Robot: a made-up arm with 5 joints. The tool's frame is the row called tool.
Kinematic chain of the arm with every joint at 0, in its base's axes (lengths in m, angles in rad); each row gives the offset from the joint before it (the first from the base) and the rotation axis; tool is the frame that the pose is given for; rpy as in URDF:
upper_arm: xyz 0 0 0.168 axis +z
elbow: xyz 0 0 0 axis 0 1 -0.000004
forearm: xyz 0.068 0 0.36 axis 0 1 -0.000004
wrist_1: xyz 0.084 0 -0.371 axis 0 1 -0.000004
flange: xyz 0.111 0 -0.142 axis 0 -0.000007 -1
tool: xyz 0 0 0 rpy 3.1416 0 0
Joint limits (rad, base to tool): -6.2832..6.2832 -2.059..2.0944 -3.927..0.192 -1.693..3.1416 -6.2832..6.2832
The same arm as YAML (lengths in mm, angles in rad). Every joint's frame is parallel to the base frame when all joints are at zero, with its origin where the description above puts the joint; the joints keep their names.
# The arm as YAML. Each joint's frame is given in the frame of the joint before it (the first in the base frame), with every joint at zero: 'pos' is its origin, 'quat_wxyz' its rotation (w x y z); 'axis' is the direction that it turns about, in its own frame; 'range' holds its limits. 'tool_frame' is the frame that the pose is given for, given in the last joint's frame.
length_unit: mm
angle_unit: rad
joints:
  - joint: upper_arm
    pos: [0.0, 0.0, 168.0]
    quat_wxyz: [1.0, 0.0, 0.0, 0.0]
    axis: [0.0, 0.0, 1.0]
    range: [-6.2832, 6.2832]
  - joint: elbow
    pos: [0.0, 0.0, 0.0]
    quat_wxyz: [1.0, 0.0, 0.0, 0.0]
    axis: [0.0, 1.0, 0.0]
    range: [-2.059, 2.0944]
  - joint: forearm
    pos: [68.0, 0.0, 360.0]
    quat_wxyz: [1.0, 0.0, 0.0, 0.0]
    axis: [0.0, 1.0, 0.0]
    range: [-3.927, 0.192]
  - joint: wrist_1
    pos: [84.0, 0.0, -371.0]
    quat_wxyz: [1.0, 0.0, 0.0, 0.0]
    axis: [0.0, 1.0, 0.0]
    range: [-1.693, 3.1416]
  - joint: flange
    pos: [111.0, 0.0, -142.0]
    quat_wxyz: [1.0, 0.0, 0.0, 0.0]
    axis: [0.0, 0.0, -1.0]
    range: [-6.2832, 6.2832]
tool_frame:
  pos: [0.0, 0.0, 0.0]
  quat_wxyz: [0.000004, -1.0, 0.0, 0.0]

